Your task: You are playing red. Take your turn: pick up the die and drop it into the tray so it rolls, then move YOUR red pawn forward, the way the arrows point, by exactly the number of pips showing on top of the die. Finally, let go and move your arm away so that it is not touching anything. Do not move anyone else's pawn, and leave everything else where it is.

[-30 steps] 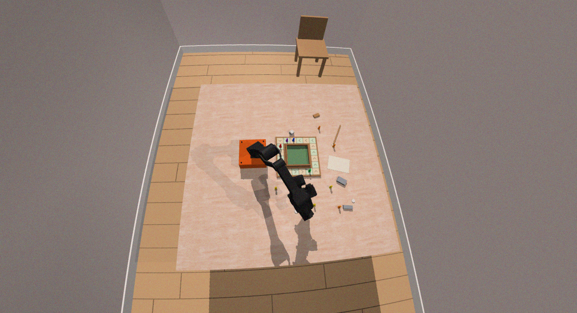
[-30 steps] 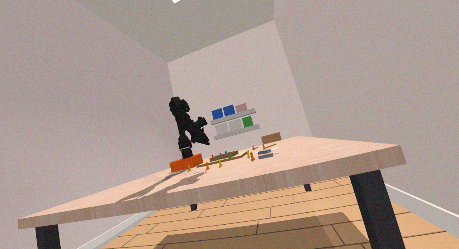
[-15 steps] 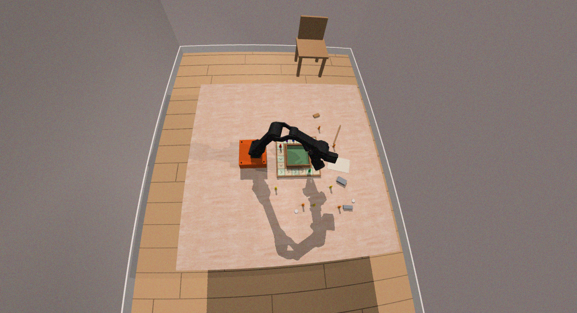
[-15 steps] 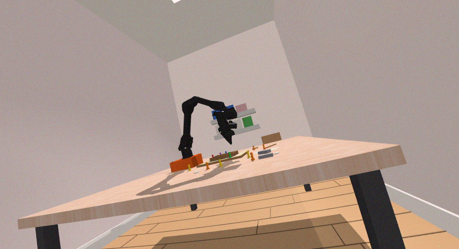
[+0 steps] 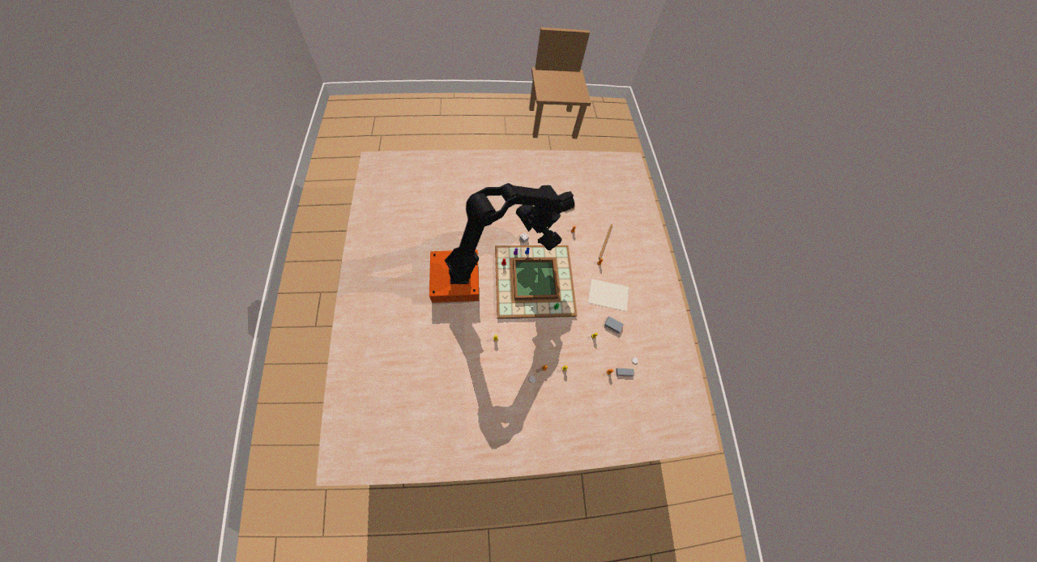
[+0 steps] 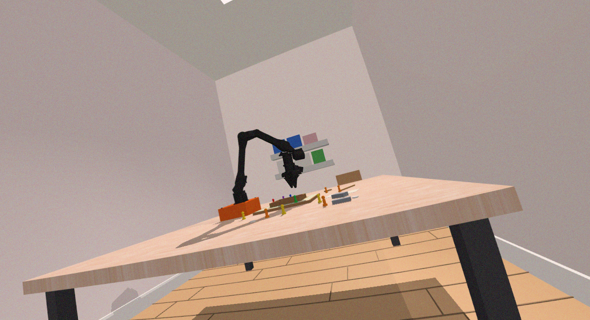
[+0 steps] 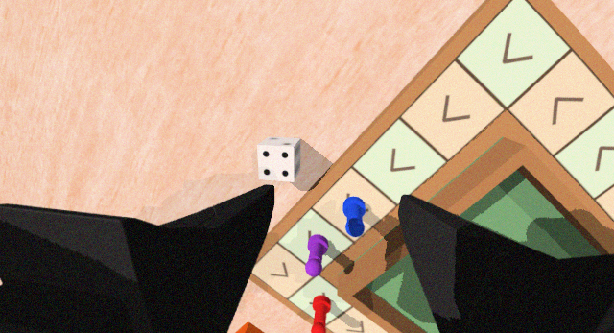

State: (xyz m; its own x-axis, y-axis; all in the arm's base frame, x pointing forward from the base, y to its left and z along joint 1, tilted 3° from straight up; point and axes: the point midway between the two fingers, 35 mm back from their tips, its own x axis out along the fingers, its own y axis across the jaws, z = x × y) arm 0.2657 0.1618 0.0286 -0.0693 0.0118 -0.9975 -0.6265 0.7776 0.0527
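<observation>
Now: gripper tip 3 cm past the white die, 3 cm to the right of it and 6 cm above it. Round my gripper tip: red pawn 11 cm behind, 8 cm to the right, 5 cm below; then blue pawn 2 cm behind, 3 cm to the right, 5 cm below; then purple pawn 6 cm behind, 4 cm to the right, 5 cm below.
</observation>
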